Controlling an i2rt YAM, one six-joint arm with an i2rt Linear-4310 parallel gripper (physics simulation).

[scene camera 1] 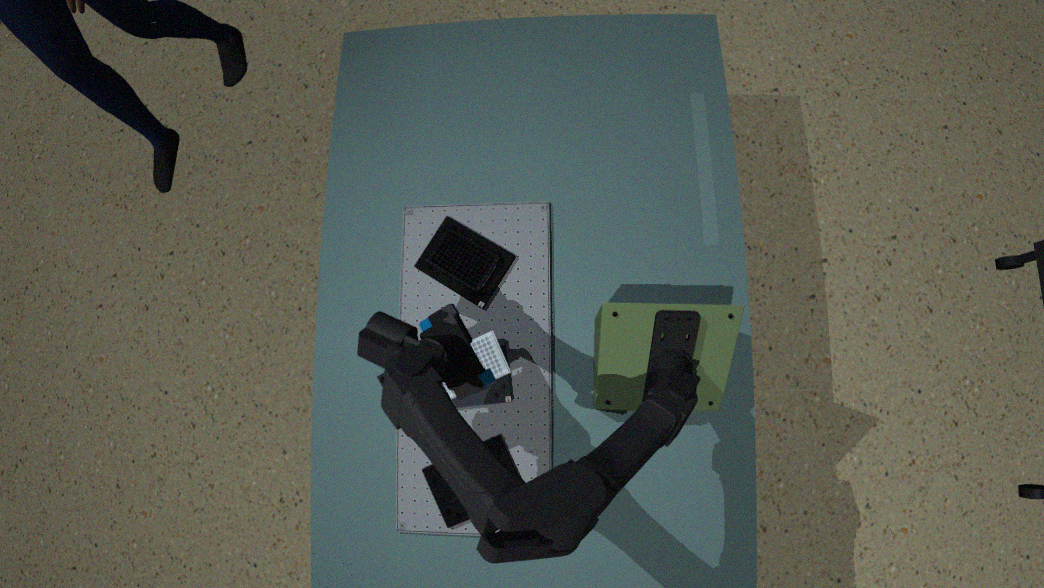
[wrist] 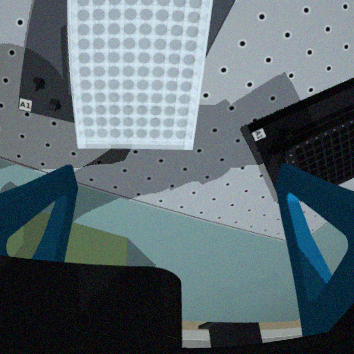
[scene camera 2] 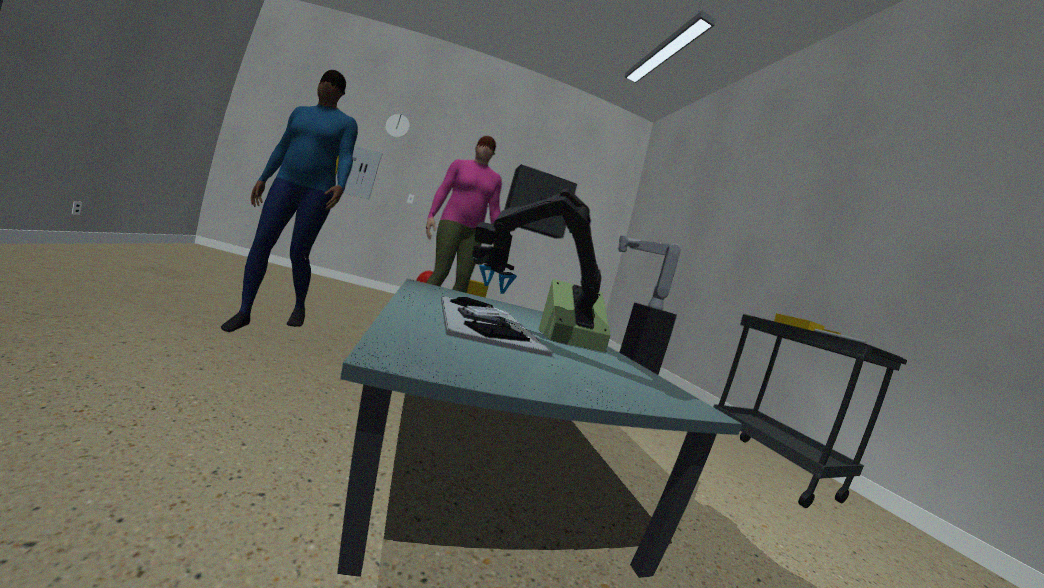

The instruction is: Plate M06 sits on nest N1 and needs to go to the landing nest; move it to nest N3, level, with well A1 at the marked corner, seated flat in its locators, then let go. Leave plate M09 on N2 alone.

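A white well plate lies over the middle dark nest, turned relative to it; the nest's A1 tag shows beyond the plate's edge. A black plate sits on the upper nest in scene camera 1. A third dark nest lies lower down, partly under the arm. Plate and nest names are not readable, so I cannot tell which is M06 or M09. My gripper is open with blue fingers, above the white plate, holding nothing.
The nests stand on a perforated board on the teal table. A green block carries the arm base. Two people, a cart and another arm are beyond the table.
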